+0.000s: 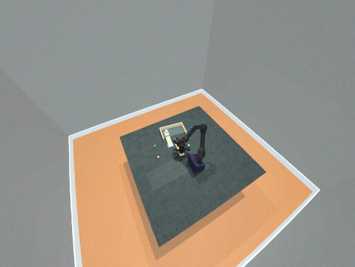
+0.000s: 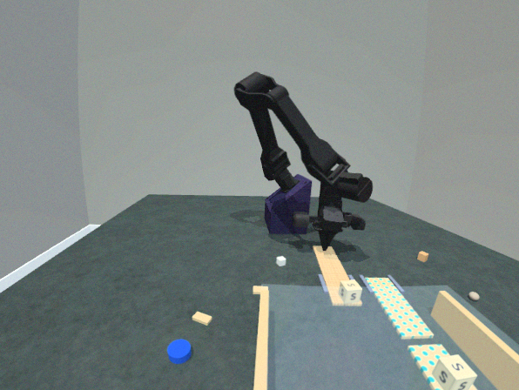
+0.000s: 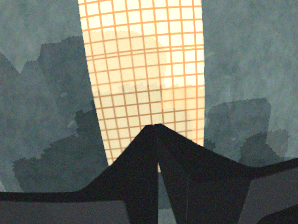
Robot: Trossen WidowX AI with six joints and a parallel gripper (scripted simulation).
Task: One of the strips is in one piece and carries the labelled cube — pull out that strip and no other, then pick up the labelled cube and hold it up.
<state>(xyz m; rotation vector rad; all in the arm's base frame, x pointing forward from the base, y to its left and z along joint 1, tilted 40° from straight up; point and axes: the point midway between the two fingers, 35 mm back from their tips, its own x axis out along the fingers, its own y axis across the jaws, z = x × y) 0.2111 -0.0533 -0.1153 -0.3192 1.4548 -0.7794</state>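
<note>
My gripper tip is 23 cm short of the dotted strip and 3 cm to the right of it. Also, from my gripper tip: pebble 27 cm ahead, 22 cm to the left; then white cube 4 cm ahead, 14 cm to the right; then orange cube 11 cm ahead, 26 cm to the left, 1 cm above.
</note>
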